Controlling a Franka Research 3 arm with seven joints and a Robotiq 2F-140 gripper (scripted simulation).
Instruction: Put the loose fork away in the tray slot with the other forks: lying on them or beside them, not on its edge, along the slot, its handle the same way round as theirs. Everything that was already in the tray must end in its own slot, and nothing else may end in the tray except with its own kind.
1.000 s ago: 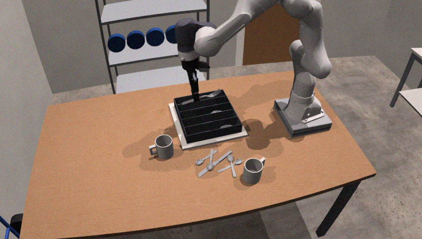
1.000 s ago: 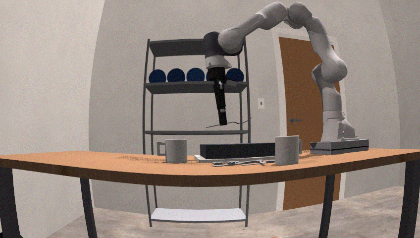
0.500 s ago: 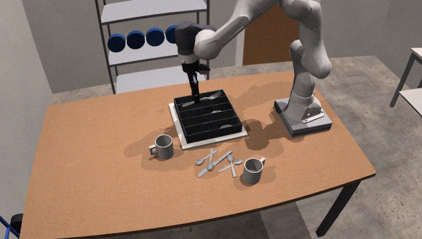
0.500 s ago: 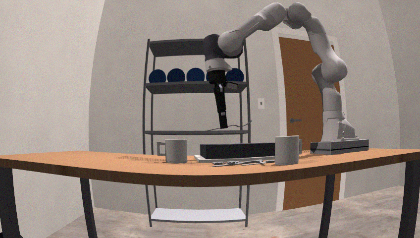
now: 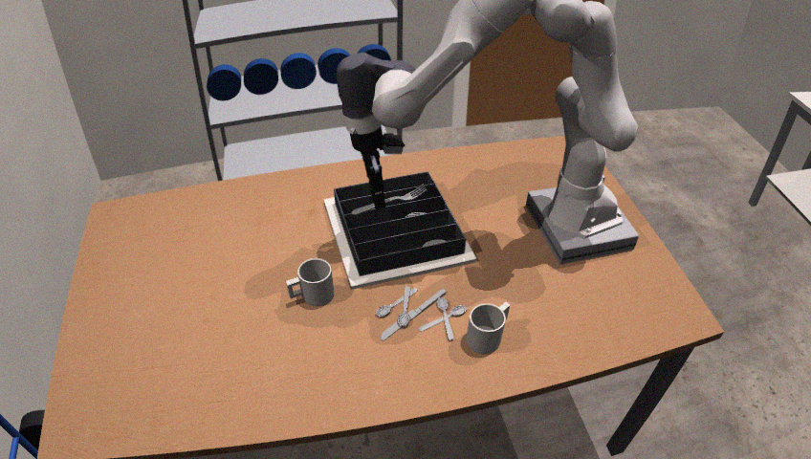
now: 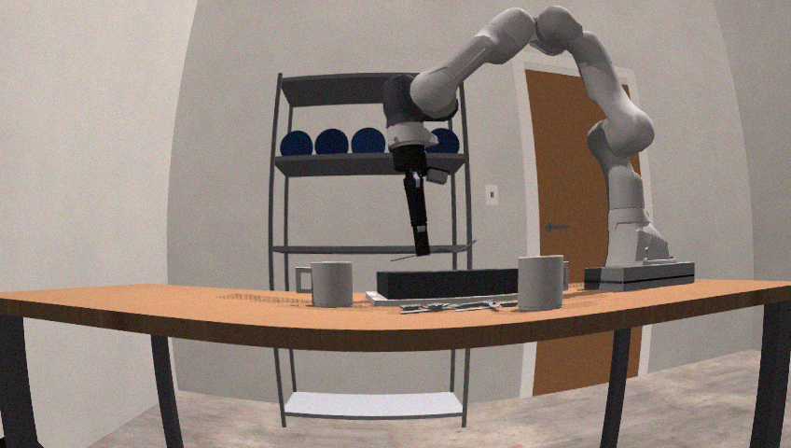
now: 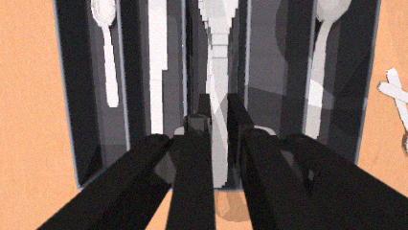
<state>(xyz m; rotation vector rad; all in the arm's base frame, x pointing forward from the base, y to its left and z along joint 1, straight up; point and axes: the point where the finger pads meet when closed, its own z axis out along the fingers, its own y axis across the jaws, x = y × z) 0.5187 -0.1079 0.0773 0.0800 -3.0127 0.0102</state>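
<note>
The black cutlery tray lies 50 mm behind my hand and 90 mm below it. From my hand the other things lie so: small spoon (70 mm behind, 120 mm to the right, 110 mm below); then grey mug (190 mm ahead, 180 mm to the left, 100 mm below).
</note>
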